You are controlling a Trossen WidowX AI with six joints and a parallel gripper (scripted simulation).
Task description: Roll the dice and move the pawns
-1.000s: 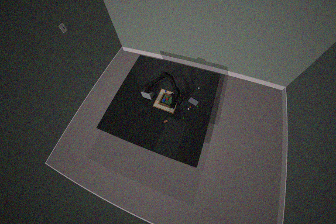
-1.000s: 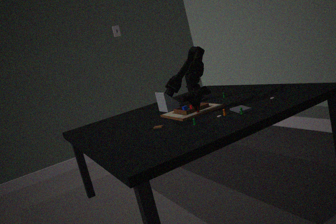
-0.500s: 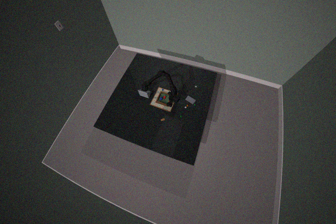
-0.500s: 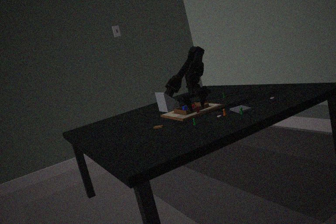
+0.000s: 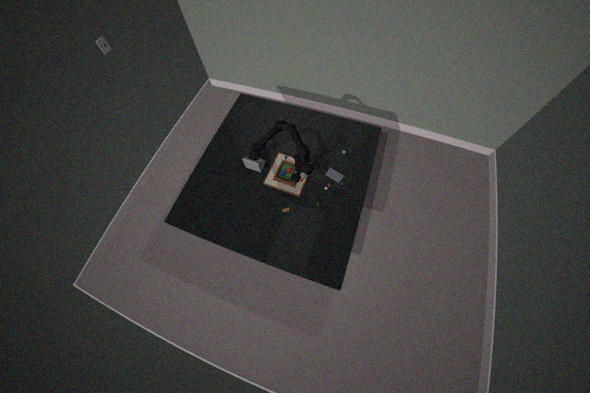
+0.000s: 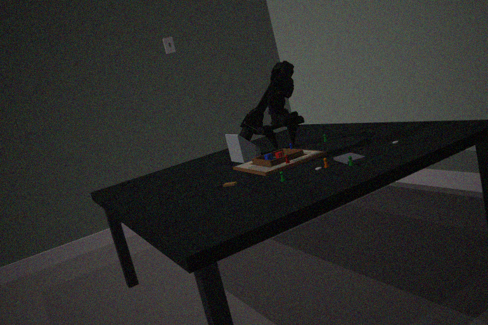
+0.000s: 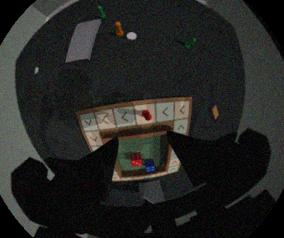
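My gripper tip is now 20 mm short of the red pawn, 20 mm to the left of it and 40 mm above it. Round my gripper tip: grey card 230 mm ahead, 110 mm to the left, 70 mm below; then orange pawn 210 mm ahead, 20 mm to the left, 60 mm below; then blue pawn 160 mm behind, 130 mm to the left, 40 mm below.
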